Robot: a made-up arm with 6 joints. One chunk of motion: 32 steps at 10 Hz.
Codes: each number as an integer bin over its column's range. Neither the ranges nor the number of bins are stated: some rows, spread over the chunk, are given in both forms.
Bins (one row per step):
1: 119 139 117 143 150 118
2: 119 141 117 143 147 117
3: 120 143 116 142 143 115
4: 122 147 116 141 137 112
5: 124 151 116 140 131 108
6: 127 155 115 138 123 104
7: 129 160 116 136 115 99
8: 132 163 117 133 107 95
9: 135 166 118 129 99 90
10: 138 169 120 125 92 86
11: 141 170 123 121 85 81
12: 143 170 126 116 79 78
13: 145 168 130 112 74 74
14: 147 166 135 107 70 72
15: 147 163 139 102 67 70
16: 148 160 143 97 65 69
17: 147 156 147 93 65 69
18: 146 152 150 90 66 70
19: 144 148 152 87 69 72
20: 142 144 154 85 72 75
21: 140 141 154 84 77 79
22: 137 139 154 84 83 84
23: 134 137 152 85 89 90
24: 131 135 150 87 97 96
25: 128 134 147 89 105 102
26: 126 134 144 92 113 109
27: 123 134 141 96 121 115
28: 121 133 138 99 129 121
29: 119 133 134 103 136 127
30: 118 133 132 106 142 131
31: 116 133 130 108 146 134
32: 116 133 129 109 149 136
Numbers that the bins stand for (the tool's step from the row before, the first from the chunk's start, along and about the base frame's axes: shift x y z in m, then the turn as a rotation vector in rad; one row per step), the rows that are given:
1: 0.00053 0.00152 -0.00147 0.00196 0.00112 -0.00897
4: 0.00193 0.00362 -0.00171 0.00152 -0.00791 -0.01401
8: 0.00660 0.00783 -0.00147 -0.00027 -0.02873 -0.02827
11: 0.01080 0.00967 -0.00006 -0.00295 -0.04400 -0.04002
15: 0.01360 0.00783 0.00371 -0.00720 -0.05649 -0.04925
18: 0.01313 0.00494 0.00629 -0.00988 -0.05719 -0.04925
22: 0.00893 0.00152 0.00724 -0.01122 -0.04539 -0.03751
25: 0.00473 0.00021 0.00559 -0.01011 -0.03012 -0.02240
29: 0.00053 -0.00005 0.00253 -0.00698 -0.00860 -0.00142
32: -0.00087 -0.00005 0.00135 -0.00564 0.00042 0.00613
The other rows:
2: 0.00053 0.00205 -0.00147 0.00196 -0.00096 -0.00981
3: 0.00100 0.00257 -0.00171 0.00174 -0.00374 -0.01149
5: 0.00287 0.00467 -0.00171 0.00129 -0.01207 -0.01736
6: 0.00427 0.00573 -0.00194 0.00085 -0.01762 -0.02072
7: 0.00520 0.00704 -0.00171 0.00040 -0.02318 -0.02492
9: 0.00800 0.00862 -0.00124 -0.00116 -0.03428 -0.03247
10: 0.00940 0.00940 -0.00076 -0.00206 -0.03914 -0.03583
12: 0.01173 0.00967 0.00065 -0.00407 -0.04816 -0.04254
13: 0.01267 0.00914 0.00159 -0.00496 -0.05164 -0.04590
14: 0.01360 0.00862 0.00276 -0.00608 -0.05441 -0.04758
16: 0.01407 0.00704 0.00465 -0.00832 -0.05788 -0.05009
17: 0.01360 0.00599 0.00559 -0.00921 -0.05788 -0.05009
19: 0.01220 0.00389 0.00676 -0.01055 -0.05511 -0.04758
20: 0.01127 0.00284 0.00724 -0.01100 -0.05302 -0.04506
21: 0.01033 0.00205 0.00724 -0.01122 -0.04955 -0.04170
23: 0.00753 0.00100 0.00676 -0.01100 -0.04122 -0.03247
24: 0.00613 0.00047 0.00629 -0.01055 -0.03567 -0.02744
26: 0.00380 0.00021 0.00488 -0.00944 -0.02456 -0.01653
27: 0.00240 0.00021 0.00418 -0.00854 -0.01901 -0.01149
28: 0.00147 -0.00005 0.00347 -0.00787 -0.01346 -0.00645
30: 0.00007 -0.00005 0.00206 -0.00631 -0.00444 0.00194
31: -0.00087 -0.00005 0.00159 -0.00586 -0.00166 0.00445

